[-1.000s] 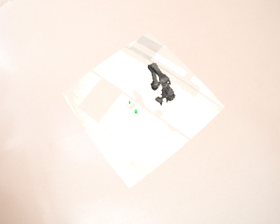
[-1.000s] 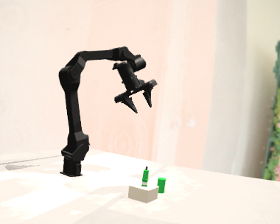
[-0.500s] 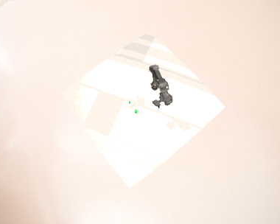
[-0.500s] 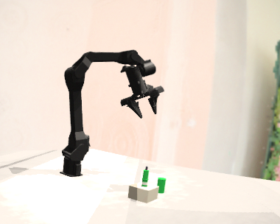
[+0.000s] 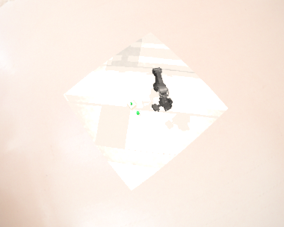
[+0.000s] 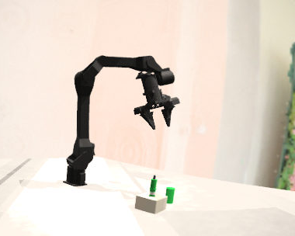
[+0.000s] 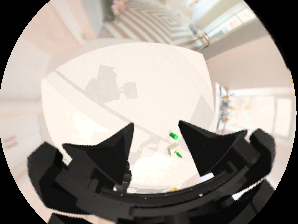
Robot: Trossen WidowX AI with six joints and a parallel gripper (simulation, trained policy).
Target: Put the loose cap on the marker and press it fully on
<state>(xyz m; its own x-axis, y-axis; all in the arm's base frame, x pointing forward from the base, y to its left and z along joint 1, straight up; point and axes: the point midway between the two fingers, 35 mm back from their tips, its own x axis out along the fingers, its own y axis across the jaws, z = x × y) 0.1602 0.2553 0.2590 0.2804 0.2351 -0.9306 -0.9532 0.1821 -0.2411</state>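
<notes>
Now: gripper tip 150 mm short of the green cap, 180 mm to the left of it and 200 mm above it. The rest, counted from my gripper tip: green marker (140 mm ahead, 280 mm to the right, 150 mm below); pale holder block (140 mm ahead, 280 mm to the right, 210 mm below).
</notes>
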